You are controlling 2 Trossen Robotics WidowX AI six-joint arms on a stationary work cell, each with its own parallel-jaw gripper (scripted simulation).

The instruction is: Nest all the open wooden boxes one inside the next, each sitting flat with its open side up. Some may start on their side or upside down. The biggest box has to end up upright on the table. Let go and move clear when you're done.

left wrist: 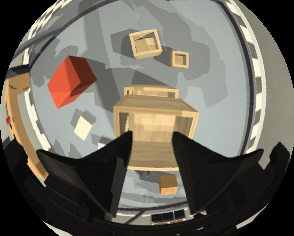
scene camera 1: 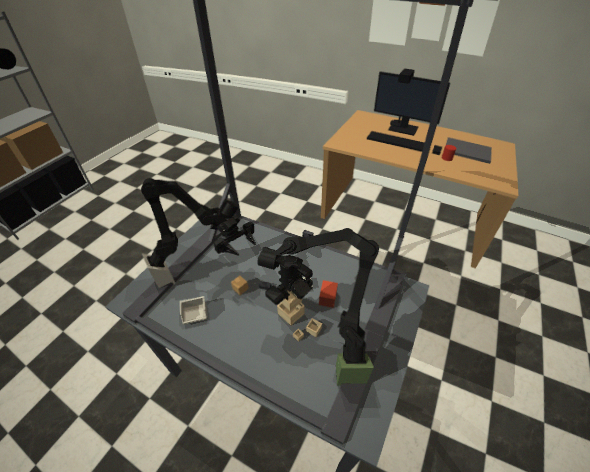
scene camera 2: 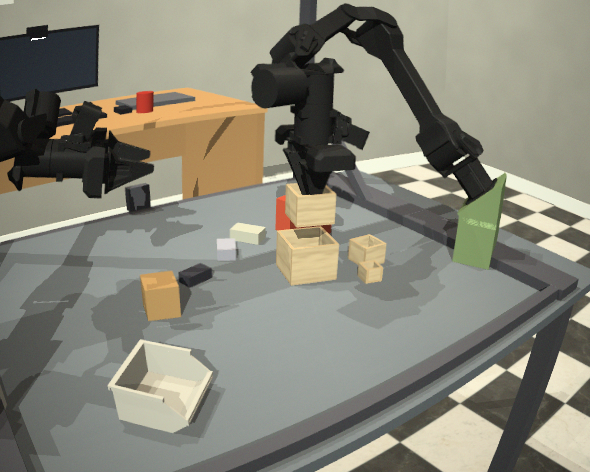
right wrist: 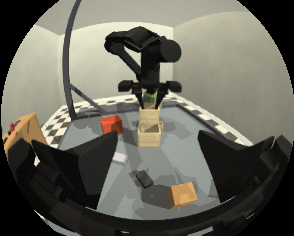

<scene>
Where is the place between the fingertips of my left gripper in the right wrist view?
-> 149, 110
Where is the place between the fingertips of my right gripper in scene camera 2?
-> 151, 161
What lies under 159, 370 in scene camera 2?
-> A white bin.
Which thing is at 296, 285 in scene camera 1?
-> My left gripper.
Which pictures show my left gripper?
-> The left wrist view, scene camera 1, scene camera 2 and the right wrist view: all of them.
</scene>
